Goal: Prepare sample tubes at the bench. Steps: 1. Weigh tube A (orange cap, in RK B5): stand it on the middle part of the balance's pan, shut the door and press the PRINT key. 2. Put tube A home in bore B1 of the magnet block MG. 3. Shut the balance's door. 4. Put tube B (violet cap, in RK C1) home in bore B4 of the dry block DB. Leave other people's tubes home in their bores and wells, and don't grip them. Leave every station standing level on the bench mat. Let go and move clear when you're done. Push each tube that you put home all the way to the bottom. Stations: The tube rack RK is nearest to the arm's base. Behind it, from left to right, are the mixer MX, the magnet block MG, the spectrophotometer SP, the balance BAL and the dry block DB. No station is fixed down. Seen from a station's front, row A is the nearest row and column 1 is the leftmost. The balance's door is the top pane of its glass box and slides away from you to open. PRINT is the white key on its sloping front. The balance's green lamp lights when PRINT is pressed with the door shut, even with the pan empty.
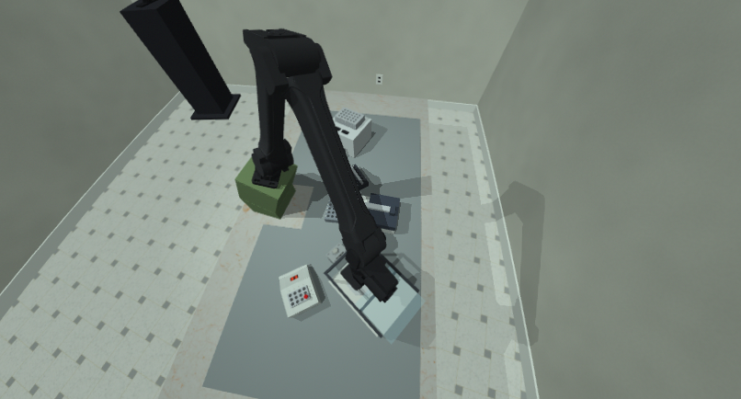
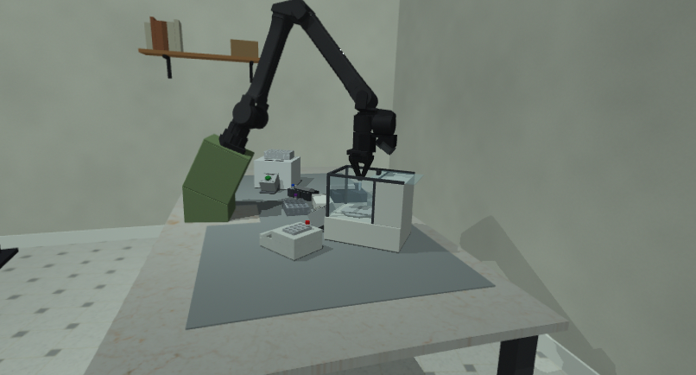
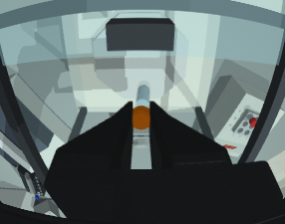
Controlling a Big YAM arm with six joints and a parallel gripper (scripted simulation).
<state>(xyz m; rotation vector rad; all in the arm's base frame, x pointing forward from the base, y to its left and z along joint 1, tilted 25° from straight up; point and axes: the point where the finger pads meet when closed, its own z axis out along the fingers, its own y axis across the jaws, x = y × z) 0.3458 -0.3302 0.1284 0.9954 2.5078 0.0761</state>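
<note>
My gripper is now 110 mm above the balance pan. Round my hand: balance door: 60 mm to the right, 60 mm ahead, 20 mm above; then red-capped tube: 190 mm behind, 130 mm below, 60 mm to the right; then dry block DB: 230 mm behind, 160 mm below, 30 mm to the right.
</note>
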